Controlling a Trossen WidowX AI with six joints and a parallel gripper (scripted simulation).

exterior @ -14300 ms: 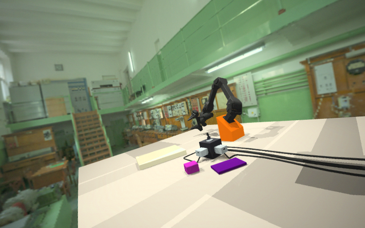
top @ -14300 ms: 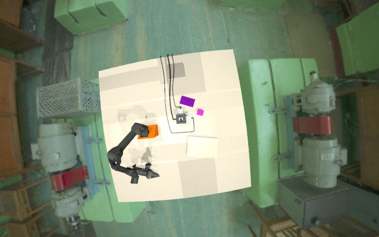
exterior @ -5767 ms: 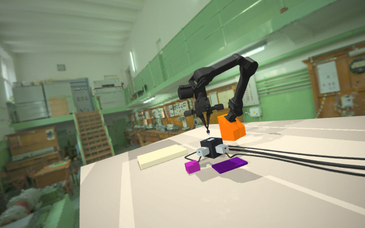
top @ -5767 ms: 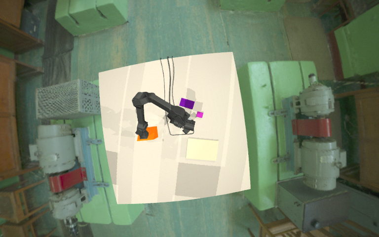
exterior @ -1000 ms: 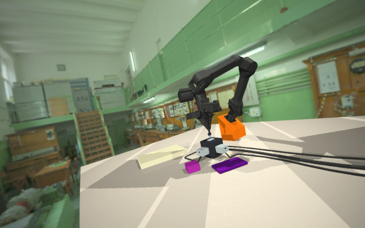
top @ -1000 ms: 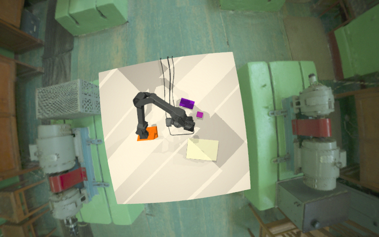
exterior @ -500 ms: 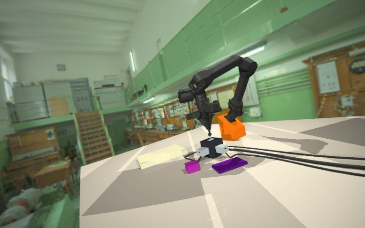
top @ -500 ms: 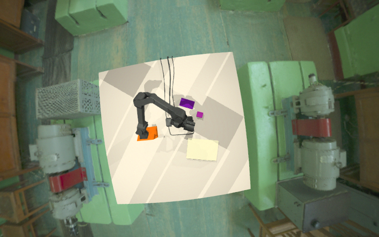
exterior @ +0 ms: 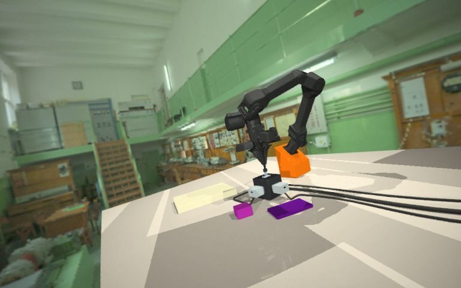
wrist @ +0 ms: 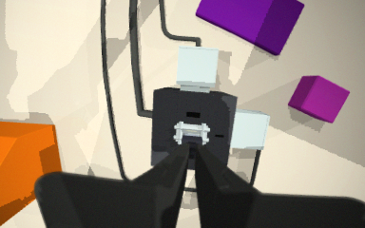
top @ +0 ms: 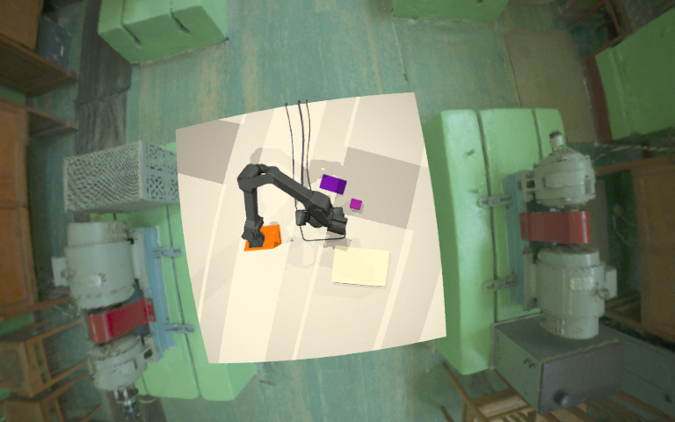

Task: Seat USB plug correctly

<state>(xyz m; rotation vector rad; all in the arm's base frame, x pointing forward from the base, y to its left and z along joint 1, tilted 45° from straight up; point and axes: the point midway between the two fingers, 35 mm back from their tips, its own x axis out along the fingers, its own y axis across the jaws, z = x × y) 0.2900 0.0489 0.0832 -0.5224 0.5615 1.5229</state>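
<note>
The USB plug lies 20 mm below my gripper tip. From my gripper tip the other things lie so: dark purple flat block 140 mm to the left, 120 mm below, 60 mm ahead; cream slab 260 mm to the right, 160 mm ahead, 110 mm below; magenta cube 160 mm ahead, 110 mm below, 40 mm to the left.
</note>
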